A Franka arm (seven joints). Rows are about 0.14 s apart.
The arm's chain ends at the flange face. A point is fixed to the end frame.
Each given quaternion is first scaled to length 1.
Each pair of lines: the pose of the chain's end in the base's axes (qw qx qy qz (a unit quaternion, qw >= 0); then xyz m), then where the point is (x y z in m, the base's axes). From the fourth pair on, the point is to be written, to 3 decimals.
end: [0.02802 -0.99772 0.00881 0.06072 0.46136 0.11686 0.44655]
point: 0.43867 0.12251 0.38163
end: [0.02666 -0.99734 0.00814 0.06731 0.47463 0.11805 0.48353]
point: 0.45108 0.12349 0.41890
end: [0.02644 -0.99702 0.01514 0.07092 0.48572 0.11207 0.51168]
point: 0.46175 0.11775 0.44722
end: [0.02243 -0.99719 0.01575 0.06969 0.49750 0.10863 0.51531]
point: 0.474 0.114 0.451
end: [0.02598 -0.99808 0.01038 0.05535 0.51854 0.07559 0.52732]
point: 0.497 0.081 0.462
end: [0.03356 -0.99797 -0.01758 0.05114 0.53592 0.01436 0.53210]
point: 0.514 0.020 0.467
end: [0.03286 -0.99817 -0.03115 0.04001 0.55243 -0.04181 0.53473]
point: 0.532 -0.037 0.469
